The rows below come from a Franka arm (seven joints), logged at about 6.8 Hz.
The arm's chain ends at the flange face. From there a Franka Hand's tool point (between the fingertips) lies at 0.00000 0.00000 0.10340 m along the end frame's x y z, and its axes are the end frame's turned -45 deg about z.
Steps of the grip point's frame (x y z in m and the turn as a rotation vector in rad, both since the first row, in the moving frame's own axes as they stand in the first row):
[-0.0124, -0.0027, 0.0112, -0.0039, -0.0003, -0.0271]
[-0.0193, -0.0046, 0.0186, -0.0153, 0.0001, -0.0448]
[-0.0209, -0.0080, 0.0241, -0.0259, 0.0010, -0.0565]
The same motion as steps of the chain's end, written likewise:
[-0.0109, 0.0066, 0.0112, -0.0030, 0.0025, -0.0271]
[-0.0181, 0.0093, 0.0186, -0.0107, 0.0109, -0.0448]
[-0.0225, 0.0074, 0.0241, -0.0176, 0.0190, -0.0565]

